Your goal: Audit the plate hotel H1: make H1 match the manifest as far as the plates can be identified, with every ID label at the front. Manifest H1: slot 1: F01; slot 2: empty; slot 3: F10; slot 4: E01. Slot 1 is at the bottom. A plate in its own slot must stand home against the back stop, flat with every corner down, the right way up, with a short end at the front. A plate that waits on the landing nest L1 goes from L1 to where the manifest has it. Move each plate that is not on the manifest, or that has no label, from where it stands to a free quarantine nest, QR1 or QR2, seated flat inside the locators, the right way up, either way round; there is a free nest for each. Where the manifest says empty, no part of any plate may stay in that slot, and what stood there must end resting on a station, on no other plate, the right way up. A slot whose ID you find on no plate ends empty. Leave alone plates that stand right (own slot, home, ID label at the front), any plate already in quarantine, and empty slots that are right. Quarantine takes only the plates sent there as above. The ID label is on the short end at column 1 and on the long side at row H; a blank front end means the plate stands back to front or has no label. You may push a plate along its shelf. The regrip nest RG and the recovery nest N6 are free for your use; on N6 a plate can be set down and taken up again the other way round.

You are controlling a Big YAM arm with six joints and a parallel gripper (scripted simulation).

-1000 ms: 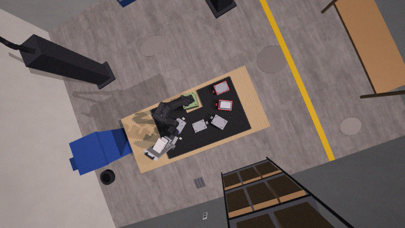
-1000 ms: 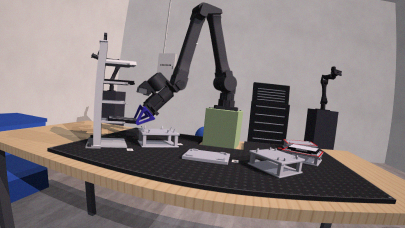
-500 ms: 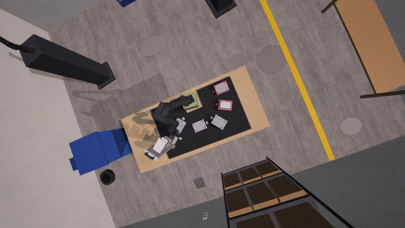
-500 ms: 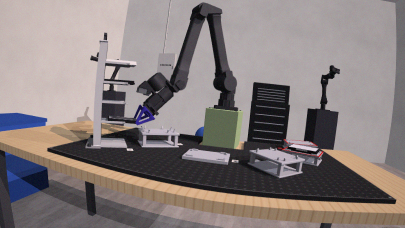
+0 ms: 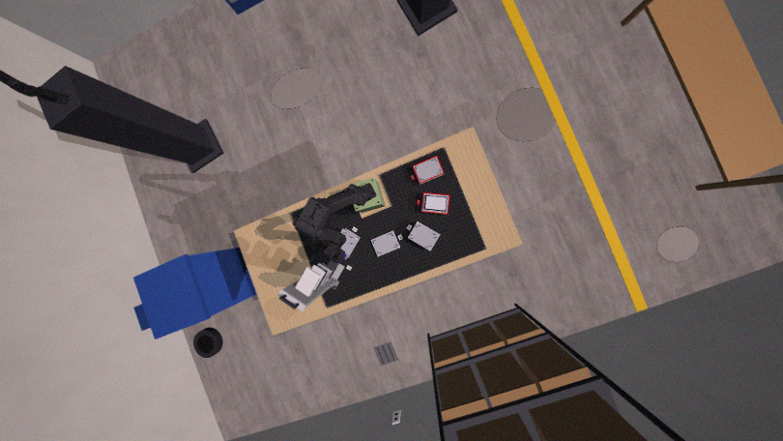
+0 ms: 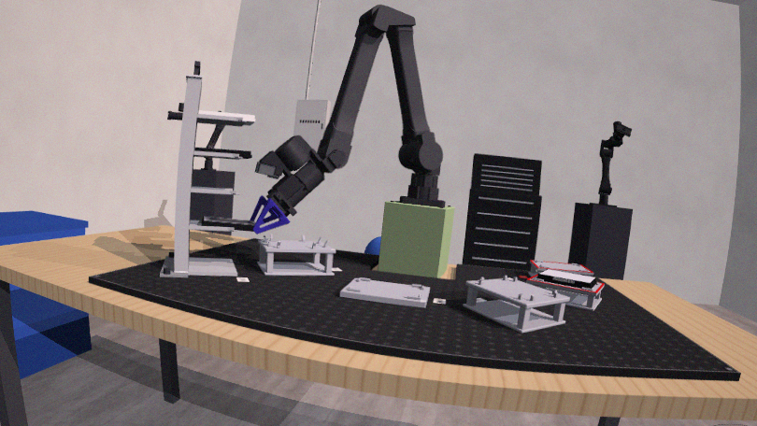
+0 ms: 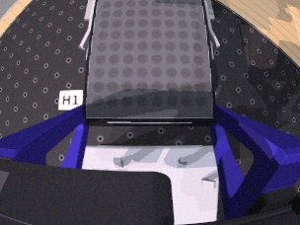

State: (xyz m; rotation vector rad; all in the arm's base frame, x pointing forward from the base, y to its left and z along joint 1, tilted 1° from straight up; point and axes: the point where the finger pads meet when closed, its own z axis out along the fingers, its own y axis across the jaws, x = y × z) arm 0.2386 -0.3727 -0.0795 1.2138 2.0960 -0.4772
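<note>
My gripper is now 5 cm past the regrip nest RG, 9 cm to the right of it and 4 cm above it. The rest, counted from my hand: hotel base: 6 cm ahead, 10 cm to the right, 9 cm below; then H1 tag: 10 cm ahead, 2 cm to the left, 10 cm below; then plate hotel H1: 8 cm ahead, 14 cm to the right, 11 cm above.
</note>
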